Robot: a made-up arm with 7 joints.
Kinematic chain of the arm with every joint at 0, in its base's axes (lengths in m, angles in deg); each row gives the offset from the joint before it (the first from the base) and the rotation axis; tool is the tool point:
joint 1: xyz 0 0 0 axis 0 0.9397 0.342
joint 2: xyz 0 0 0 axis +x
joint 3: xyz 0 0 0 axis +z
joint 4: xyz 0.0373 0 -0.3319 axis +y
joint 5: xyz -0.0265 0 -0.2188 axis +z
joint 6: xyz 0 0 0 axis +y
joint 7: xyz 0 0 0 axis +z
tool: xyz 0 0 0
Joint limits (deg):
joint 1: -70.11..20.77
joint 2: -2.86..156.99
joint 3: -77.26..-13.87
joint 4: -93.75..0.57
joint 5: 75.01..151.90
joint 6: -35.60..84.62
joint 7: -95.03..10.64
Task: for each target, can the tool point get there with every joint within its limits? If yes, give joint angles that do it. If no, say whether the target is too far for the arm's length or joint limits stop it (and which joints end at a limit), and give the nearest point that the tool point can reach.
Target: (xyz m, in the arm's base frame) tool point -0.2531 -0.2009 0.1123
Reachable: no: joint limits stop it (at a limit: joint 1, joint 2, joint 3, joint 4) | nearest point -0.1120 0.1582 0.3834 | short by 0.472 m
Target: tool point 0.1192 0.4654 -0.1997
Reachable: yes | joints 9.27 80.61 -30.07 -54.66 96.80 -4.86 -60.02
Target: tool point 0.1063 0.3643 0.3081
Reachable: yes | joints -37.37 137.30 -38.39 -70.96 101.72 72.04 -62.71
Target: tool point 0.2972 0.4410 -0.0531
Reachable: yes | joints -34.18 82.22 -39.57 -44.80 133.25 20.88 -53.44
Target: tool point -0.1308 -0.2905 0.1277
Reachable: no: joint limits stop it (at a limit: joint 1, joint 2, joint 4) | nearest point 0.2590 -0.3337 -0.0786 | short by 0.443 m
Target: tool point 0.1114 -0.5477 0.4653
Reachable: no: too far | nearest point 0.3257 -0.2793 0.0237 | short by 0.559 m
